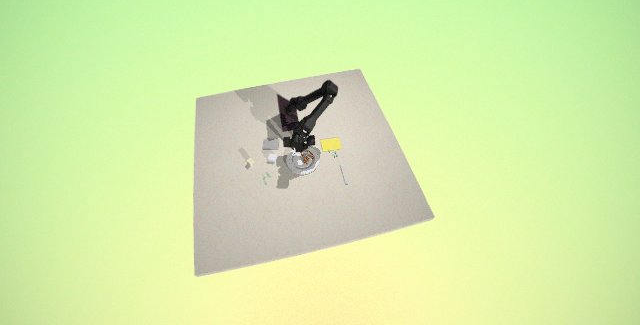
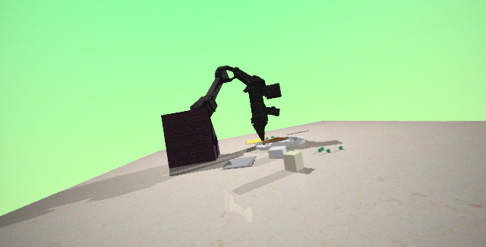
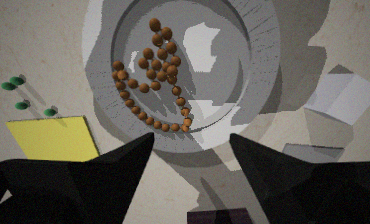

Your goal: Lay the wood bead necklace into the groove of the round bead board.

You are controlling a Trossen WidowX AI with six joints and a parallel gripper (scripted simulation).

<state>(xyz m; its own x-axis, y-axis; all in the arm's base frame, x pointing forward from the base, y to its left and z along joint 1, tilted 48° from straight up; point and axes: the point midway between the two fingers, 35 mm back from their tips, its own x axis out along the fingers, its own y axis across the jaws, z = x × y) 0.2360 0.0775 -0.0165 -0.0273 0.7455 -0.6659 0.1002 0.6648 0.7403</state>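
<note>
The round white bead board is 6 cm ahead of my gripper tip, 2 cm below it and 1 cm to the left of it. The rest, counted from my gripper tip: cream cube (31 cm to the right, 3 cm ahead, 1 cm below); yellow card (20 cm to the left, 3 cm below, 2 cm behind); grey flat plate (18 cm to the right, 9 cm behind, 3 cm below).
</note>
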